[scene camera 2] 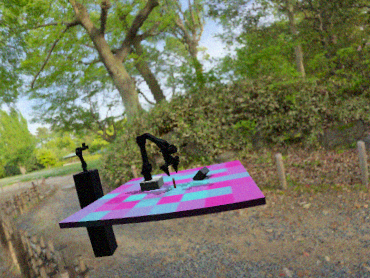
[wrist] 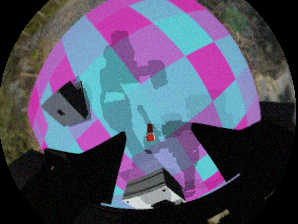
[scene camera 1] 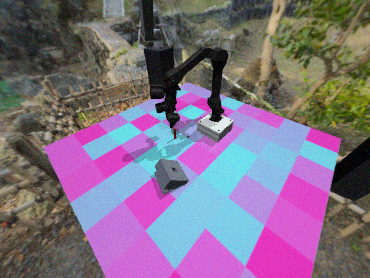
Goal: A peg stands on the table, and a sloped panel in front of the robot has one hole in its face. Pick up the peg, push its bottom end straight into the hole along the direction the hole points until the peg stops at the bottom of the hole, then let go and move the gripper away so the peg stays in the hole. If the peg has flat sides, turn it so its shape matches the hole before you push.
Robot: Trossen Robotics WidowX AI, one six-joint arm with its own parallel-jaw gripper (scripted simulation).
My gripper is open, holding nothing. Also in view: a sloped panel.
